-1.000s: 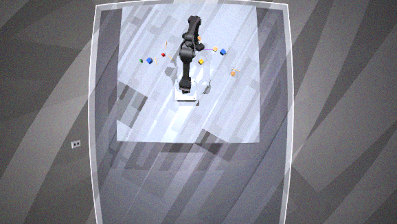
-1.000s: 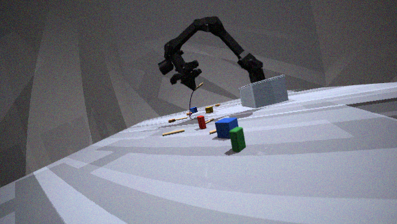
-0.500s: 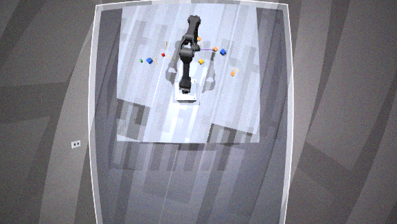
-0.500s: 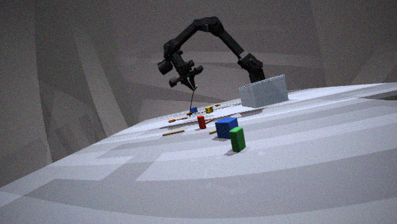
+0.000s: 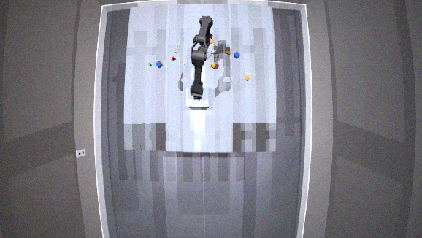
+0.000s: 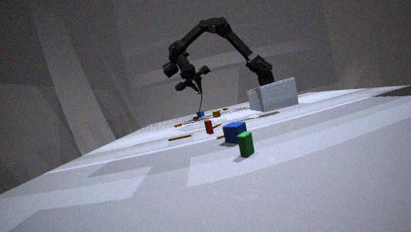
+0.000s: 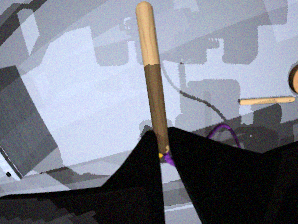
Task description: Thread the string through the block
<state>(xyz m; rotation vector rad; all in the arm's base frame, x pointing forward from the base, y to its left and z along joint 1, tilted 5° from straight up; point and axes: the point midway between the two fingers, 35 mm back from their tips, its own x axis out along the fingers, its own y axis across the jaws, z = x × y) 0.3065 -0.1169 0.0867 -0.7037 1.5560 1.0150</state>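
The yellow wooden block is 70 mm behind my gripper tip, 60 mm to the right of it and 120 mm below it. From my gripper tip the other things lie so: thin wooden stick (10 mm ahead, 10 mm to the left); then round orange button (20 mm ahead, 200 mm to the right, 130 mm below); then red block (60 mm ahead, 260 mm to the left, 120 mm below).
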